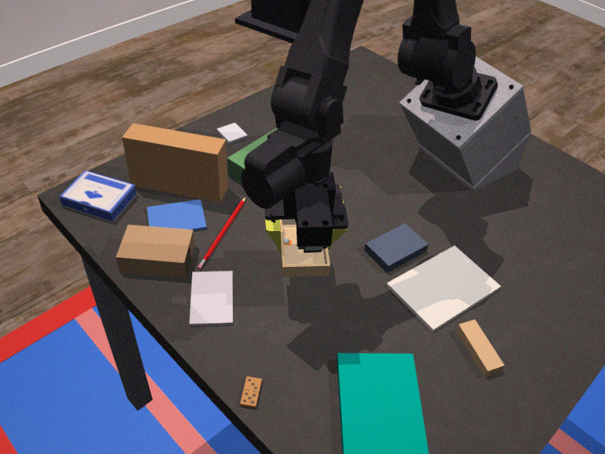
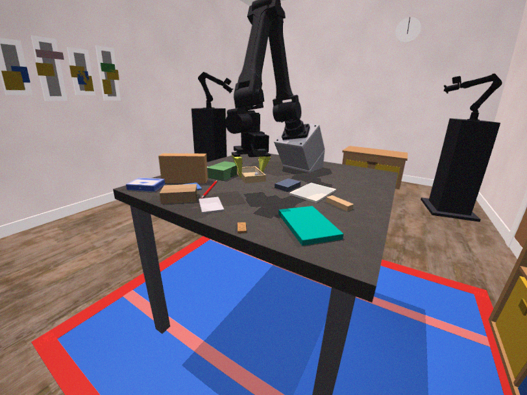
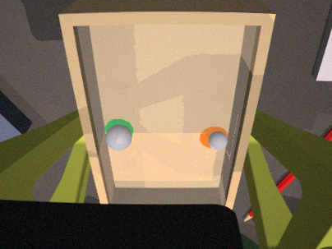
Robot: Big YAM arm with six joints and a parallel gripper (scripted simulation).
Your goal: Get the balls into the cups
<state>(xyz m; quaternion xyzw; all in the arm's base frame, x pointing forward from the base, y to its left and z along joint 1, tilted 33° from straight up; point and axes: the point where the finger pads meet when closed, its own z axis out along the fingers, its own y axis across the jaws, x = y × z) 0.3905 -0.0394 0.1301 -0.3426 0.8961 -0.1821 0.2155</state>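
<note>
My gripper is now 10 mm above the wooden puzzle. Round my hand: white tile 120 mm behind, 200 mm to the left, 80 mm below; yellow block 180 mm behind, 80 mm to the right, 60 mm below; red pencil 10 mm behind, 170 mm to the right, 80 mm below.
</note>
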